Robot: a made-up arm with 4 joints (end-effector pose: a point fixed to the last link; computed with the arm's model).
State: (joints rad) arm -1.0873 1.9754 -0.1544 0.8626
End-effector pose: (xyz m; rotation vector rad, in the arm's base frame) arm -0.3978 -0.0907 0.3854 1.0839 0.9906 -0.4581
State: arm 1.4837 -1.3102 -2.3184 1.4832
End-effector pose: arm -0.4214 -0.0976 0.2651 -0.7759 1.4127 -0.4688
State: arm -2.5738 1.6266 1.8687 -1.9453
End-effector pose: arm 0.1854 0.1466 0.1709 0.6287 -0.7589 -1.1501
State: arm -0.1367 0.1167 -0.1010 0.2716
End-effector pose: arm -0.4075 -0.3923 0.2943 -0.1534 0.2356 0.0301
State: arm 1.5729 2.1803 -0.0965 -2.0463
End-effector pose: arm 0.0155 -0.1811 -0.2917 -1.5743 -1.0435 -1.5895
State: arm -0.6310 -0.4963 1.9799 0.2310
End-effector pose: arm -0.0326 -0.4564 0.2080 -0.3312 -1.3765 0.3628
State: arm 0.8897 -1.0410 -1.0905 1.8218
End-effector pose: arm -0.4820 0.0213 0.3506 -2.2391 1.0067 -0.4909
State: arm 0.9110 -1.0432 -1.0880 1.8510
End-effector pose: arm -0.4842 0.0247 0.3405 -2.2570 1.0091 -0.5056
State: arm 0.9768 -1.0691 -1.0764 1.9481
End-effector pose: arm -0.4870 0.0438 0.3062 -2.3214 1.0392 -0.5661
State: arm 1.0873 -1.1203 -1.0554 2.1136
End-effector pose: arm -0.4832 0.0782 0.2455 -2.4183 1.1198 -0.6758
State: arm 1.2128 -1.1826 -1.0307 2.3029
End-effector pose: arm -0.4653 0.1161 0.1744 -2.5008 1.2536 -0.8010
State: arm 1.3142 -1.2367 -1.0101 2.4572
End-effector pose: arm -0.4395 0.1447 0.1174 -2.5410 1.3972 -0.8959
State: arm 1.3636 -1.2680 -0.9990 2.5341
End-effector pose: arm -0.4222 0.1588 0.0898 -2.5504 1.4845 -0.9395
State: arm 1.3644 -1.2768 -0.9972 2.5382
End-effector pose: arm -0.4195 0.1617 0.0884 -2.5503 1.4991 -0.9434
